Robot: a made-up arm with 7 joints. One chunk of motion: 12 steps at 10 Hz.
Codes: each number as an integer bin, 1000 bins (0 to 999) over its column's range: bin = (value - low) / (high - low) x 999, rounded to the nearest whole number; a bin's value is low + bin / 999 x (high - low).
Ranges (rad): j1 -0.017..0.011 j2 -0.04..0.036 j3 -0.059..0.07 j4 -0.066..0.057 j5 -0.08..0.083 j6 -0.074..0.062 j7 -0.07..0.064
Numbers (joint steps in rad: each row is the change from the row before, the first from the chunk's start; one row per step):
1: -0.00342 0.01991 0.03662 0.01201 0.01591 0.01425 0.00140
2: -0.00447 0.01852 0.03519 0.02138 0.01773 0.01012 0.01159
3: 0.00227 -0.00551 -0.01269 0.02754 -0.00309 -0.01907 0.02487
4: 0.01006 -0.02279 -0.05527 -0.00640 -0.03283 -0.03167 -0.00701
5: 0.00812 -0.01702 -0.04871 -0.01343 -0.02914 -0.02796 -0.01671
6: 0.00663 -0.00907 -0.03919 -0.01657 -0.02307 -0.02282 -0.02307
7: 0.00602 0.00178 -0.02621 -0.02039 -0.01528 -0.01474 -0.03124
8: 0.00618 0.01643 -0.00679 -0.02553 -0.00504 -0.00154 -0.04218
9: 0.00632 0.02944 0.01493 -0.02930 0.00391 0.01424 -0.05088
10: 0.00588 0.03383 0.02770 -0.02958 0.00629 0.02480 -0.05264
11: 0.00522 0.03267 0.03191 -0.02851 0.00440 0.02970 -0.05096
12: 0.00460 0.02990 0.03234 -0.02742 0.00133 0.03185 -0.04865
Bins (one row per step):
1: 485 788 740 634 588 648 532
2: 447 769 729 710 599 618 608
3: 688 453 359 760 471 403 707
4: 965 226 29 484 289 311 470
5: 896 302 80 427 312 338 397
6: 843 407 153 401 349 376 350
7: 821 549 254 370 397 435 289
8: 827 742 404 329 459 532 207
9: 832 913 573 298 514 648 143
10: 816 970 671 296 529 726 129
11: 793 955 704 304 517 762 142
12: 771 919 707 313 498 778 159

